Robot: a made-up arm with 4 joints.
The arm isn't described. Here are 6 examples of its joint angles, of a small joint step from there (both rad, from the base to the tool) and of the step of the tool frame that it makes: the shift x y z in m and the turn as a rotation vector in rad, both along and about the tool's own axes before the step.
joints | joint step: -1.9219 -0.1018 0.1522 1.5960 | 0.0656 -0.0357 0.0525 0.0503
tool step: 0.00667 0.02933 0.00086 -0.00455 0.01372 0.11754
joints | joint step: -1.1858 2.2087 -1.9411 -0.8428 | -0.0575 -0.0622 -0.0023 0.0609
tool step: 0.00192 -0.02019 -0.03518 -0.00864 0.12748 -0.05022
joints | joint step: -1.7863 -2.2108 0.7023 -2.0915 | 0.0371 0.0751 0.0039 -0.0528
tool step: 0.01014 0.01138 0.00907 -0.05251 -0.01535 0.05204
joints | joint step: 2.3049 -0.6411 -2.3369 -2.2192 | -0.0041 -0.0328 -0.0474 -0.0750
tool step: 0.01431 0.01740 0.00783 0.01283 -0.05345 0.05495
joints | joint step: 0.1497 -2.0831 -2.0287 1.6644 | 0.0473 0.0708 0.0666 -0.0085
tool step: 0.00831 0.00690 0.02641 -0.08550 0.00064 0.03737
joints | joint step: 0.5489 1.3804 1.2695 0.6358 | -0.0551 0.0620 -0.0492 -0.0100
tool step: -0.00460 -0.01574 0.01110 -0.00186 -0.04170 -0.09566
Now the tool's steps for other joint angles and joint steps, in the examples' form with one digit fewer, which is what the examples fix.
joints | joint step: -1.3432 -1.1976 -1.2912 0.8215 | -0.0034 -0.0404 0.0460 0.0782
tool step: 0.0009 0.0091 -0.0272 0.0578 0.0631 0.0095
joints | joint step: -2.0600 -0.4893 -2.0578 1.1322 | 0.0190 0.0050 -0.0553 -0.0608
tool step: -0.0019 -0.0126 0.0198 -0.0252 -0.0555 -0.0304
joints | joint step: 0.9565 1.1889 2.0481 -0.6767 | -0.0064 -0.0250 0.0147 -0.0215
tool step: 0.0058 0.0002 -0.0032 0.0252 -0.0151 0.0115
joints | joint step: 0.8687 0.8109 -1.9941 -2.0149 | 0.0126 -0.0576 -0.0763 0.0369
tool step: 0.0145 0.0241 -0.0096 -0.0228 0.0546 0.0843
